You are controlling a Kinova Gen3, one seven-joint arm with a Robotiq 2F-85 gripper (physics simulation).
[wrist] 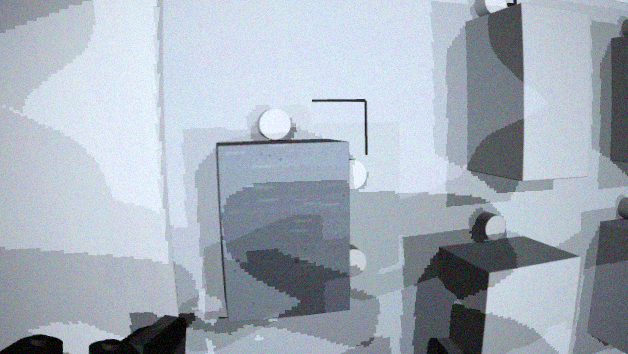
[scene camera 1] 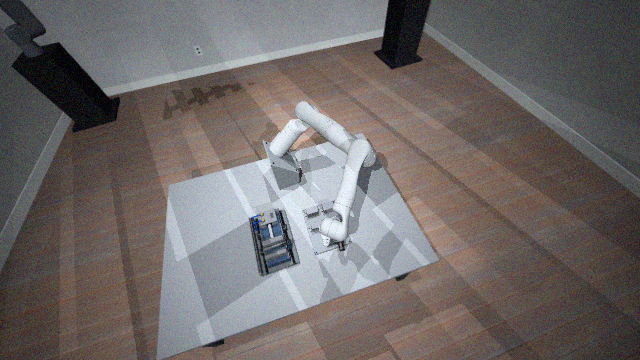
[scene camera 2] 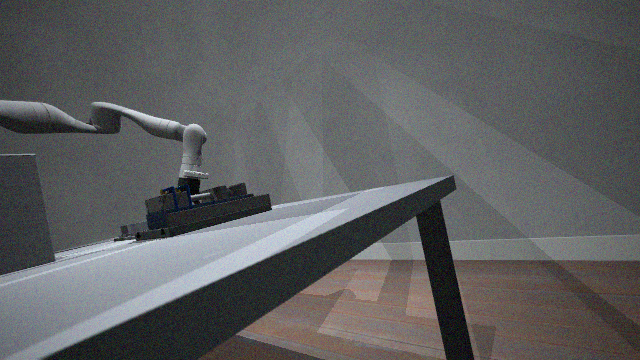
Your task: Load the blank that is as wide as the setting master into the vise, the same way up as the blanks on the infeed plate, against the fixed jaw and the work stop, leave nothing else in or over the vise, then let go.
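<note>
My gripper is open, with nothing between its fingers, low over the front of the infeed plate. In the wrist view a blue-grey block stands against round pins, ahead of the fingertips, inside a black corner mark. Further right stand a tall block, a nearer block and parts of darker blocks at the edge. Which is the setting master or the matching blank I cannot tell. The vise stands beside the plate; its jaws are too small to read. The fingertips are hidden in both scene views.
Blue and yellow fittings sit at the vise's back end, and a white rod lies along its middle. The arm's grey base mount stands at the back of the table. The arm crosses above the infeed plate.
</note>
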